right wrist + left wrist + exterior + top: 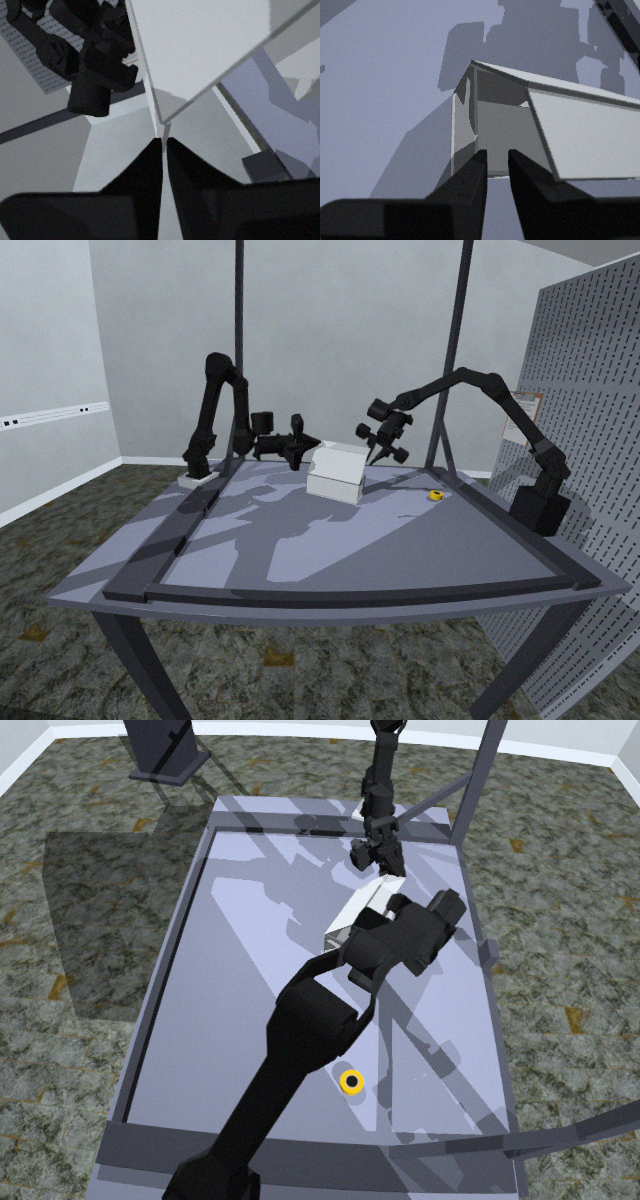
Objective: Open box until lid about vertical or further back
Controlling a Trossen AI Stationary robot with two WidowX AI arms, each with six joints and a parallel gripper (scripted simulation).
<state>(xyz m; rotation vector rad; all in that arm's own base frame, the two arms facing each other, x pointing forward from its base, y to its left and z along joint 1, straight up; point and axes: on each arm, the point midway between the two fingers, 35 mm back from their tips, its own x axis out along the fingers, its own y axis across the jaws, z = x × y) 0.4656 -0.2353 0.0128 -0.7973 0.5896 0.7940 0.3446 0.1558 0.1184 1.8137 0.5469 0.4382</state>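
Now: left hand 100 mm to the left of the box, 40 mm above it and 30 mm short of it.
Right now my right hand is 40 mm short of the box, 100 mm to the right of it and 60 mm above it.
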